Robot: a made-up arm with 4 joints.
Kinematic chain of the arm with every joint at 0, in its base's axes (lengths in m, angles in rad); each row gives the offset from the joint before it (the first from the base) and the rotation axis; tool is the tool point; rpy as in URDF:
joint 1: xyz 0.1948 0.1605 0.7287 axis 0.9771 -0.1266 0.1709
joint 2: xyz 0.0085 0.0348 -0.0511 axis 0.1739 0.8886 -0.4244
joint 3: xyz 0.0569 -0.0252 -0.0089 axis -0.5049 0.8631 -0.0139
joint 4: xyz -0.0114 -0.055 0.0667 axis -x
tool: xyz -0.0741 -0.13 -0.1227 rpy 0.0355 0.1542 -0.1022
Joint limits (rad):
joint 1: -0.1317..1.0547
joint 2: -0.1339..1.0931
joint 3: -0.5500..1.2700
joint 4: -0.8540..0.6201
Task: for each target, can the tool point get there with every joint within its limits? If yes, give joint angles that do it. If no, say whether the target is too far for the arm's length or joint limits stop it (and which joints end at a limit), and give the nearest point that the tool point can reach.
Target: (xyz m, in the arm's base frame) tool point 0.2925 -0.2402 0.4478
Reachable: no: too far | nearest point 0.2243 -0.0417 0.5815 | short by 0.249 m
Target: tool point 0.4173 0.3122 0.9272
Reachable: no: joint limits stop it (at a limit: joint 1, joint 2, joint 3, joint 4) | nearest point 0.3088 0.0561 0.8951 | short by 0.280 m
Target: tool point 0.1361 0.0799 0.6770
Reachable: yes | joints 0.6635 0.9072 0.8992 -0.5501
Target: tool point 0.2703 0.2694 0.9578
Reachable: no: joint limits stop it (at a limit: joint 1, joint 2, joint 3, joint 4) | nearest point 0.3088 0.0561 0.8951 | short by 0.226 m
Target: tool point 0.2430 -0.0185 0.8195
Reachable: yes | joints 0.0421 -0.0095 0.8674 0.4891
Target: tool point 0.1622 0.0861 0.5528
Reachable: yes | joints 0.0088 0.1255 -0.0723 -0.5951
